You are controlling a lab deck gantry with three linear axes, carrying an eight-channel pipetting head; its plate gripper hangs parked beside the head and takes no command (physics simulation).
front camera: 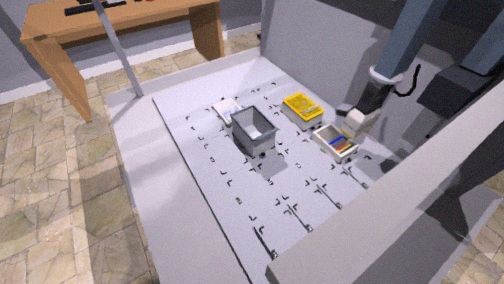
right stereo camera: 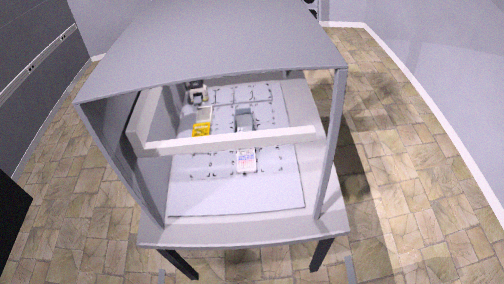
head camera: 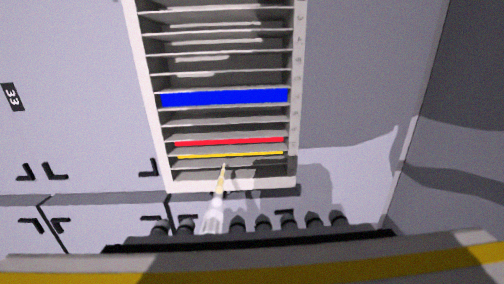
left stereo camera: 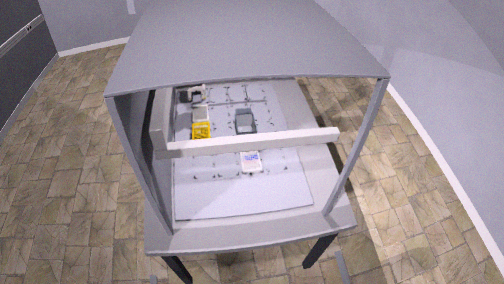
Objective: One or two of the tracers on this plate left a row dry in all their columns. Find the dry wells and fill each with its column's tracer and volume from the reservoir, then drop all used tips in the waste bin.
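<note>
The white reservoir (front camera: 327, 150) (head camera: 149, 95) (left stereo camera: 200, 113) (right stereo camera: 204, 114) has blue, red and yellow strips of liquid. The pipetting head (front camera: 362, 120) is at its near end. One tip (head camera: 212, 217) is on the third nozzle from the left in the head view; its lower part looks yellow, and its end appears at the compartments by the yellow strip. The well plate (front camera: 227, 110) (left stereo camera: 251, 162) (right stereo camera: 245, 161) stands beyond the grey waste bin (front camera: 245, 140) (left stereo camera: 246, 122); its wells are too small to read. The parked plate gripper is a dark block (front camera: 450, 92); its fingers are not clear.
The yellow tip rack (front camera: 302, 107) (left stereo camera: 201, 131) (right stereo camera: 201, 130) stands directly behind the reservoir in the front view. A wall runs along the right of the deck. A white gantry beam (left stereo camera: 255, 141) (right stereo camera: 230, 140) crosses above the deck. A wooden table (front camera: 125, 17) stands outside.
</note>
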